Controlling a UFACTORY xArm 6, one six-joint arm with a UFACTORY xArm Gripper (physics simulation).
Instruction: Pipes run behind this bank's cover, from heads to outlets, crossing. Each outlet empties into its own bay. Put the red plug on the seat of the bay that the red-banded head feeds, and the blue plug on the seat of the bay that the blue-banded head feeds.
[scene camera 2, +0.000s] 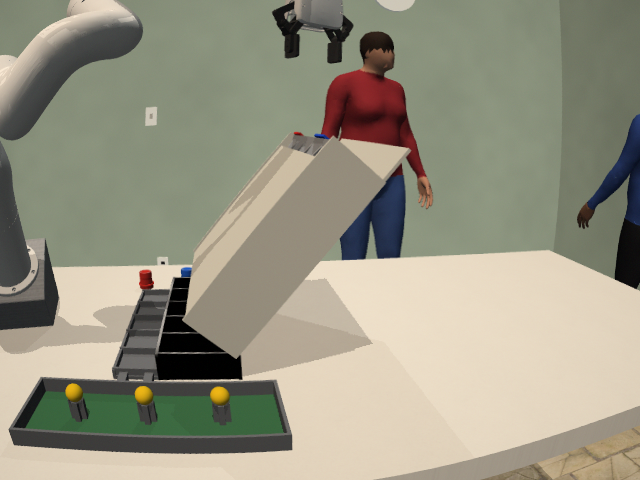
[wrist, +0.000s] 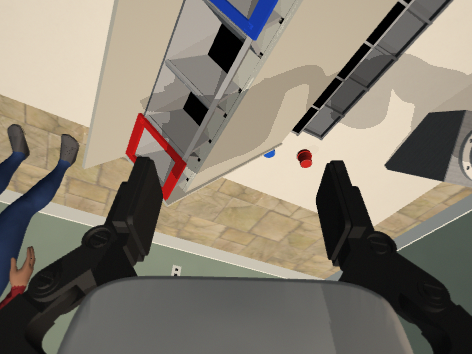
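Where they show: gripper, fingertip midpoint: (scene camera 2: 313, 60) (wrist: 239, 178); arm's base, origin of the base link: (scene camera 2: 10, 270).
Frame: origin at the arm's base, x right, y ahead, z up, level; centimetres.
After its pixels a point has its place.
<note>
The red plug (scene camera 2: 146, 279) @(x -24.4, y 25.2, z -9.8 cm) (wrist: 305, 158) @(x -24.7, y 25.9, z -8.7 cm) stands on the table behind the row of grey seats (scene camera 2: 141, 338) @(x 5.0, y 27.9, z -11.5 cm) (wrist: 354, 90) @(x -5.4, y 26.9, z -11.5 cm). The blue plug (scene camera 2: 186, 271) @(x -25.9, y 35.1, z -8.4 cm) (wrist: 269, 153) @(x -27.3, y 35.1, z -8.2 cm) is beside it, partly hidden by the bank's cover (scene camera 2: 279, 242) @(x 19.8, y 51.2, z 8.8 cm). The slanted cover rises over the black bays (scene camera 2: 199, 365) @(x 19.0, y 39.1, z -9.6 cm). At its top end, the red-banded head (scene camera 2: 298, 134) @(x -12.4, y 58.7, z 22.4 cm) (wrist: 175, 180) @(x -14.4, y 58.9, z 22.8 cm) and the blue-banded head (scene camera 2: 321, 136) @(x 9.5, y 58.7, z 22.6 cm) (wrist: 255, 29) @(x 4.7, y 59.0, z 22.7 cm) show, with open compartments between them in the wrist view. The pipes' paths are hidden. My gripper (scene camera 2: 313, 49) @(x 1.8, y 58.7, z 36.0 cm) (wrist: 239, 178) @(x 1.8, y 58.7, z 36.0 cm) is open and empty, high above the cover's top end.
A green-floored tray with dark walls (scene camera 2: 155, 442) @(x 38.0, y 33.7, z -10.4 cm) stands at the front left, holding three yellow balls (scene camera 2: 73, 392) @(x 32.0, y 22.3, z -7.2 cm) (scene camera 2: 143, 395) @(x 32.1, y 32.1, z -7.2 cm) (scene camera 2: 219, 395) @(x 32.1, y 41.9, z -7.2 cm) on grey posts. The robot's base block (scene camera 2: 31, 304) @(x 4.0, y 5.5, z -5.6 cm) (wrist: 425, 145) @(x -6.5, y 6.1, z -6.0 cm) is at the left. Two people stand beyond the table (scene camera 2: 465, 320).
</note>
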